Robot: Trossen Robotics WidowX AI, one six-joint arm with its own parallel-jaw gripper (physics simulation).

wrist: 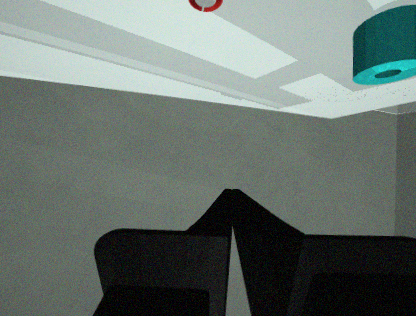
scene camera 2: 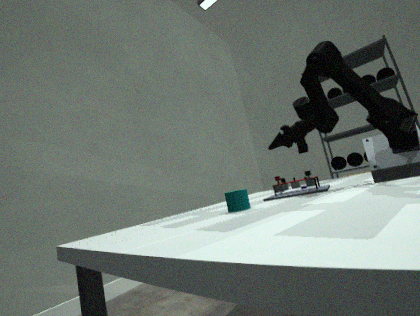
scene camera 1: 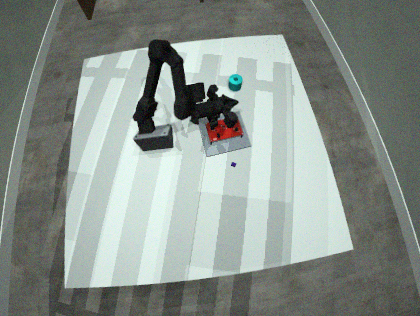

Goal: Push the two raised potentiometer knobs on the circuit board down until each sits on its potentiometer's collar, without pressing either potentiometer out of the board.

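Frame: origin at the arm's base, x ahead, y left, z up, level; metres.
Seen in the pictures: gripper, fingertip midpoint: point(wrist: 231, 196) point(scene camera 2: 268, 149) point(scene camera 1: 238, 102); arm's base, link origin: point(scene camera 2: 404, 144) point(scene camera 1: 147, 131).
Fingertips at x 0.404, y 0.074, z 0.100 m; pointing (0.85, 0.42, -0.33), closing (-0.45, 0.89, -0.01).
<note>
Pixels of each thing's top centre, then the offset from my fingertips to it. "*": a spot on its surface instead.
- red knob, top centre: point(scene camera 2: 277, 176) dx +0.003, dy -0.019, dz -0.113 m
- dark knob, top centre: point(scene camera 2: 307, 171) dx -0.108, dy -0.050, dz -0.116 m
- red ring-shaped thing, surface spot: point(wrist: 214, 8) * dx +0.007, dy -0.012, dz -0.113 m
- teal cylinder, top centre: point(wrist: 387, 74) point(scene camera 2: 235, 190) point(scene camera 1: 235, 79) dx +0.022, dy +0.234, dz -0.134 m
- small purple cube, top centre: point(scene camera 1: 233, 164) dx -0.015, dy -0.213, dz -0.179 m
The red circuit board point(scene camera 1: 229, 134) point(scene camera 2: 296, 181) stands on a grey base plate point(scene camera 1: 229, 149) point(scene camera 2: 301, 192). In scene camera 2, a red knob point(scene camera 2: 277, 178) stands up at the board's left end and a dark knob point(scene camera 2: 307, 173) near its right end. How far each is above its collar is too small to tell. In the wrist view, part of a red ring-shaped thing point(wrist: 214, 8) shows at the top edge. My gripper point(scene camera 1: 237, 103) point(scene camera 2: 270, 148) point(wrist: 231, 196) is shut and empty, tilted downward and well above the board's level. The arm covers the board's far edge in scene camera 1.
A teal cylinder point(scene camera 1: 235, 83) point(scene camera 2: 237, 201) point(wrist: 382, 45) with a hole in its top stands on the table beyond the board. A small purple cube point(scene camera 1: 233, 164) lies near the plate's near side. A shelf rack point(scene camera 2: 367, 53) stands behind the arm.
</note>
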